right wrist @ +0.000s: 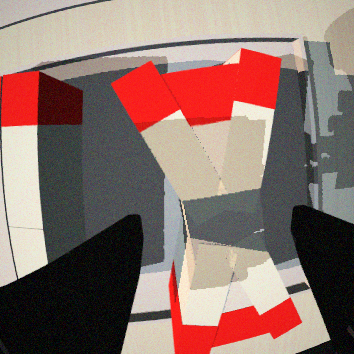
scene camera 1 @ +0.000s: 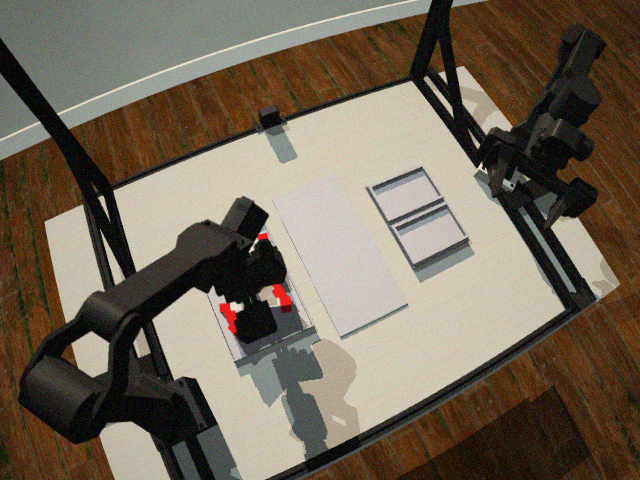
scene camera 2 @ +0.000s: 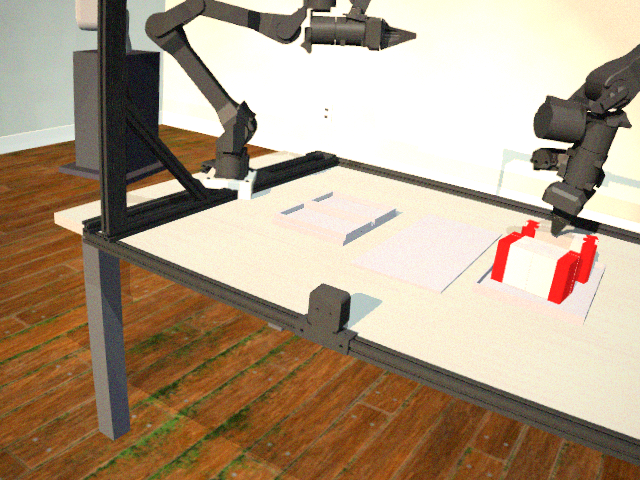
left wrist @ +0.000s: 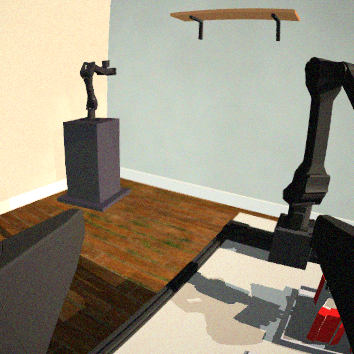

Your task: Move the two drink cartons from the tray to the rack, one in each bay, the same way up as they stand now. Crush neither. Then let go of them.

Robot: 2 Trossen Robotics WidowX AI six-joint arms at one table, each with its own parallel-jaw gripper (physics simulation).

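Places are measured from the left arm's base along level axes (x ahead, y left, z up), in centimetres.
Where they show: left gripper, fingertip midpoint: (scene camera 1: 520,212) (scene camera 2: 413,34) (left wrist: 203,225); right gripper, fingertip midpoint: (right wrist: 218,222) (scene camera 1: 256,299) (scene camera 2: 558,228); left arm's base at its link origin: (scene camera 2: 230,175); right arm's base at its link origin: (scene camera 1: 170,413) (left wrist: 296,223).
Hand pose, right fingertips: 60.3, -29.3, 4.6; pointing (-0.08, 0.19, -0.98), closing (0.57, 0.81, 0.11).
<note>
Things, the pixels of their top centre, and the offset from my right fingertips, as dx, dy, dz. "*": a spot on its surface instead.
- tray at its top centre: (right wrist: 108,202) (scene camera 2: 545,272) (scene camera 1: 248,286) (left wrist: 350,322) -2.2, -4.4, -6.6
- two-bay rack at its top centre: (scene camera 2: 338,210) (scene camera 1: 418,210) -37.3, +16.9, -6.2
- small black block at a spot on its surface: (scene camera 2: 329,308) (scene camera 1: 264,112) * -39.0, -26.8, -4.5
Two white cartons with red ends lie side by side in the tray (scene camera 1: 273,346) (scene camera 2: 591,304). The intact-looking one (scene camera 2: 527,267) (right wrist: 21,175) is nearer in scene camera 2. The other (scene camera 2: 587,259) (right wrist: 225,220) has a narrow middle and flared ends in the right wrist view; it looks pinched. My right gripper (scene camera 2: 556,232) (right wrist: 218,222) is partly open and empty, low over this carton, with its fingertips apart on either side of its waist. The arm hides much of both cartons in scene camera 1. The two-bay rack (scene camera 1: 442,252) (scene camera 2: 361,230) is empty. My left gripper (scene camera 1: 521,209) (scene camera 2: 413,36) (left wrist: 203,225) is wide open, high up, away from everything.
A flat pale slab (scene camera 1: 338,253) (scene camera 2: 431,253) lies between the tray and the rack. A small black block (scene camera 1: 269,117) (scene camera 2: 329,308) stands on the table's edge. Dark frame posts (scene camera 1: 426,49) (scene camera 2: 112,118) rise at the table's sides.
</note>
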